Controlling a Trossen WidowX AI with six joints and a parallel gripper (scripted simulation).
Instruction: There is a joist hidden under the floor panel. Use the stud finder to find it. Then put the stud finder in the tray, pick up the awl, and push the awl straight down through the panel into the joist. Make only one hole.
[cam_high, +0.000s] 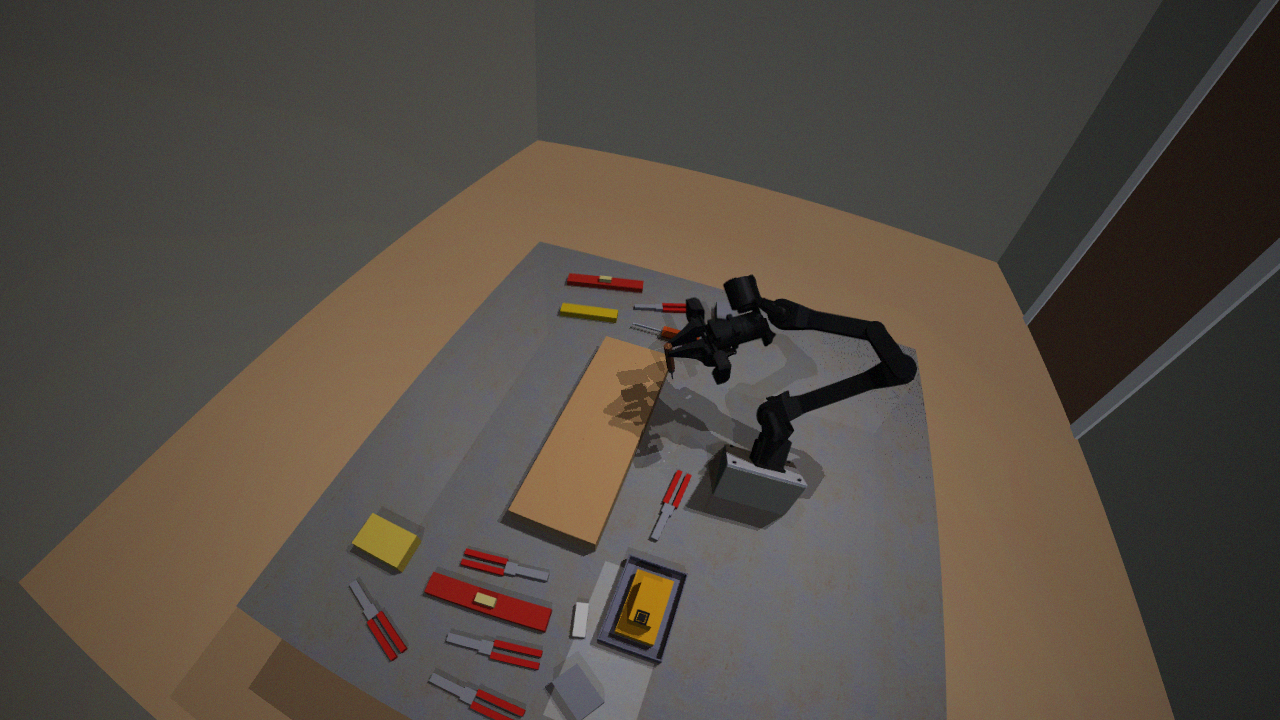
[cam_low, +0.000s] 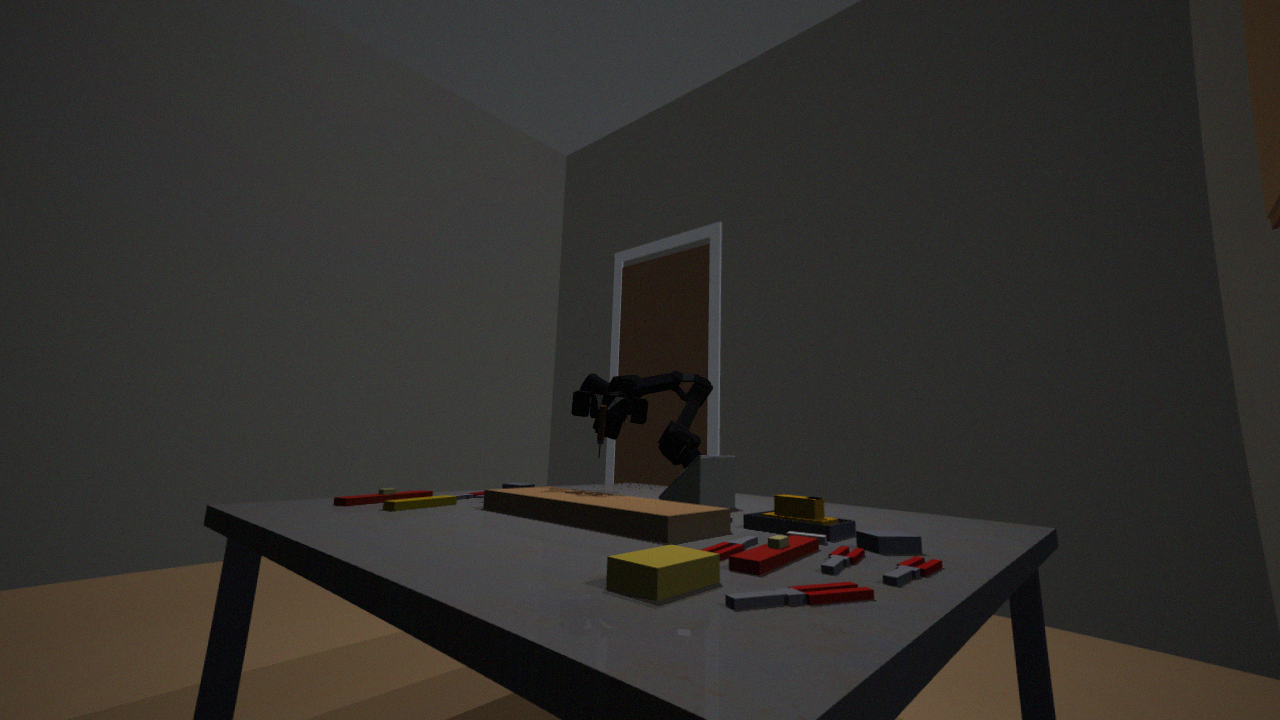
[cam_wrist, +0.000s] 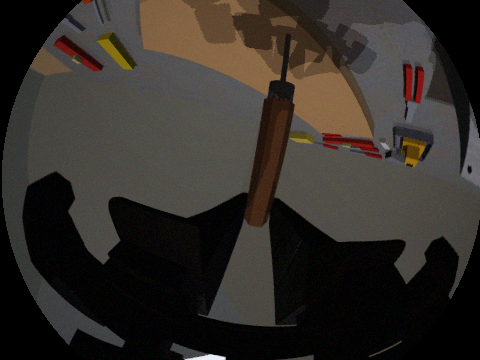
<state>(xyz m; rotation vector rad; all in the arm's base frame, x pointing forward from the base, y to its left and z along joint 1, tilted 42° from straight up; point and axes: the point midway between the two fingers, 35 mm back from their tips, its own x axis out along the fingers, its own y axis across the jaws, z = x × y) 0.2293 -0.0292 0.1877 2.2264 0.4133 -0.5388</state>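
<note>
Now: gripper tip 1 cm past the awl, 1 cm to the left of it and 6 cm above it. Also, from my gripper tip: grey tray: 5 cm behind, 44 cm to the left, 21 cm below; then yellow stud finder: 5 cm behind, 45 cm to the left, 17 cm below; then yellow bar: 23 cm ahead, 31 cm to the right, 21 cm below.
</note>
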